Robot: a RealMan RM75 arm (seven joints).
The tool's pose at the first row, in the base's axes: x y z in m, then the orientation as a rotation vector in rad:
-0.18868, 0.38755, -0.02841, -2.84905, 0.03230, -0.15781
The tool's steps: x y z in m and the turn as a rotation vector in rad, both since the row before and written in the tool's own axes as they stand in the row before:
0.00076, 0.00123, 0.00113, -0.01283, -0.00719, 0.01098
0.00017, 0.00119, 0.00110, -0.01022, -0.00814, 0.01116
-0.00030, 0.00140, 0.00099, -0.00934, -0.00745, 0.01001
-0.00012, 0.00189, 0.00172, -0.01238, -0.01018, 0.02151
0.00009, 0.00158, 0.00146, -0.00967, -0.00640, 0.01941
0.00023, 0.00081, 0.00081, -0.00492, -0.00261, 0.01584
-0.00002, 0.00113, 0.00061, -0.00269, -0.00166, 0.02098
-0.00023, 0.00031, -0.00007, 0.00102, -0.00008, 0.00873
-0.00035, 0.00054, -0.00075, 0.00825, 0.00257, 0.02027
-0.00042, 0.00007, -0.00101, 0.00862, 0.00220, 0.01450
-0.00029, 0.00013, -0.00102, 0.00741, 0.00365, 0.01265
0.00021, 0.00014, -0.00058, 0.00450, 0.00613, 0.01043
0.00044, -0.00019, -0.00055, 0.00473, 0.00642, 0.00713
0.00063, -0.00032, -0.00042, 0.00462, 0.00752, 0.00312
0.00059, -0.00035, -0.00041, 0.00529, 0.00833, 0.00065
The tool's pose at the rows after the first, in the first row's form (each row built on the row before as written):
-0.18781, 0.38666, -0.02976, -2.86163, 0.04763, -0.14557
-0.18755, 0.38581, -0.03112, -2.87152, 0.06289, -0.13181
-0.18780, 0.38474, -0.03247, -2.88046, 0.07663, -0.11918
-0.18785, 0.38336, -0.03462, -2.89146, 0.10678, -0.10033
-0.18775, 0.38218, -0.03642, -2.89950, 0.13451, -0.08729
-0.18753, 0.38156, -0.03739, -2.90287, 0.15743, -0.08053
-0.18762, 0.38061, -0.03825, -2.90326, 0.18781, -0.07437
-0.18789, 0.38033, -0.03826, -2.90121, 0.20036, -0.07285
-0.18836, 0.37969, -0.03767, -2.89046, 0.22933, -0.07378
-0.18885, 0.37945, -0.03672, -2.87992, 0.24972, -0.07521
-0.18923, 0.37913, -0.03577, -2.87078, 0.26775, -0.07893
-0.18909, 0.37881, -0.03524, -2.86486, 0.28335, -0.08628
-0.18867, 0.37876, -0.03465, -2.85919, 0.29422, -0.09468
-0.18803, 0.37882, -0.03414, -2.85431, 0.29957, -0.10539
-0.18743, 0.37892, -0.03362, -2.84919, 0.30147, -0.11780

